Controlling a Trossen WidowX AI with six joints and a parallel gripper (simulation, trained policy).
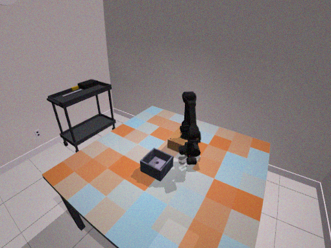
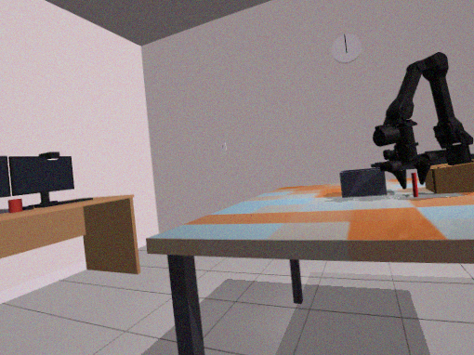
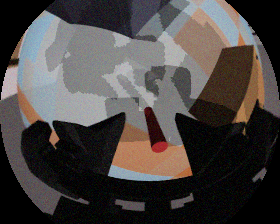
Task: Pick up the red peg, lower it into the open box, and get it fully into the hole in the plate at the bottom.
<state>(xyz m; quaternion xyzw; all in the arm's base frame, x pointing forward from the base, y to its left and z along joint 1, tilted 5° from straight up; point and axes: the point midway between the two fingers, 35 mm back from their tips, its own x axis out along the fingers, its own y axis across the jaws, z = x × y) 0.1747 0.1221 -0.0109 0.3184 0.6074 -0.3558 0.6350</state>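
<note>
The pale plate is 160 mm to the right of my gripper tip, 160 mm ahead of it and 10 mm above it. Round my gripper tip: dark grey box 160 mm to the right, 160 mm ahead, 10 mm below; then red peg 10 mm above.
</note>
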